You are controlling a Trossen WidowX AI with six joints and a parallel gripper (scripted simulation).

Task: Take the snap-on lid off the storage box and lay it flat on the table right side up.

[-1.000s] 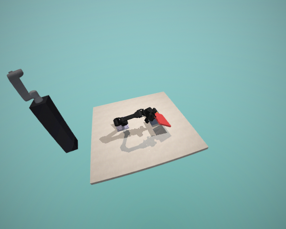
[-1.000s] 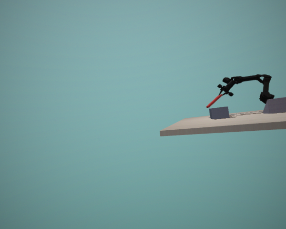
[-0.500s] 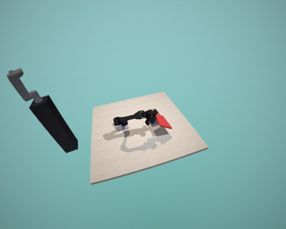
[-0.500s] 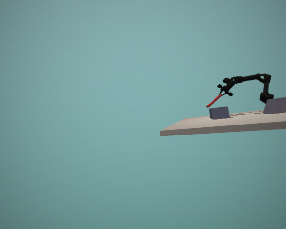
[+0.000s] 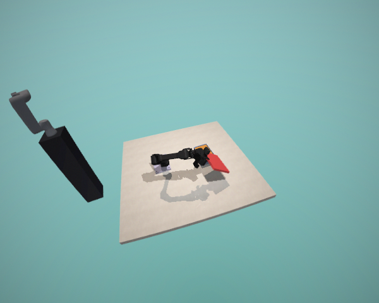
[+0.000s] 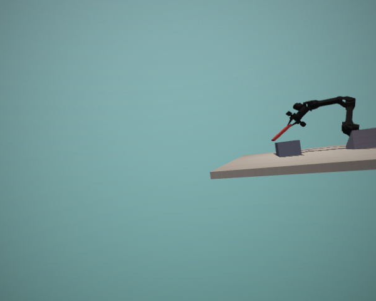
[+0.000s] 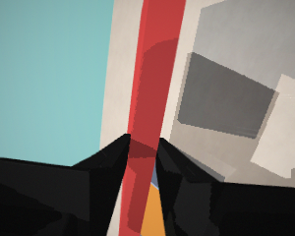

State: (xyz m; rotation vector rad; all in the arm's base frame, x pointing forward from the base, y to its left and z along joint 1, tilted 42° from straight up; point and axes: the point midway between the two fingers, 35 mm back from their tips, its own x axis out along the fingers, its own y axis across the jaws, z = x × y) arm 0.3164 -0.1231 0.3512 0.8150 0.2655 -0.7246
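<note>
Right now the red lid is 70 mm ahead of my gripper tip and 50 mm below it. Also, from my gripper tip: storage box 270 mm to the left, 180 mm below, 80 mm ahead.
</note>
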